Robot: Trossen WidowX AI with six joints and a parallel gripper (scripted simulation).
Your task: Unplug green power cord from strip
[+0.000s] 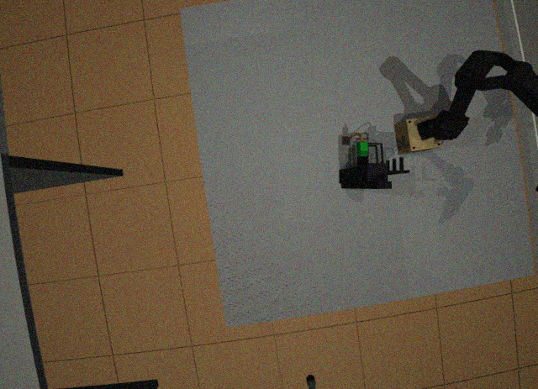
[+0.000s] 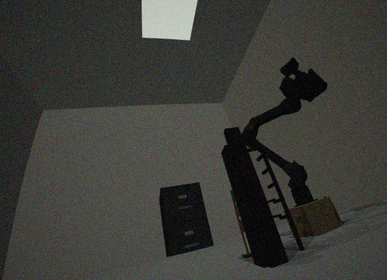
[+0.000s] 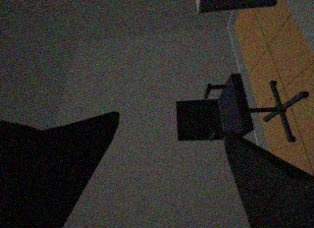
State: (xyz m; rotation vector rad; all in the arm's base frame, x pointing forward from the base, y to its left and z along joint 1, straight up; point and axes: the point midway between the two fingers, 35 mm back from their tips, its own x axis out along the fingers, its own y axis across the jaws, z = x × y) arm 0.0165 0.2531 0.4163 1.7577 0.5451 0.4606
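Now: the green plug 24 cm ahead of my gripper tip, 25 cm to the right of it and 33 cm below it.
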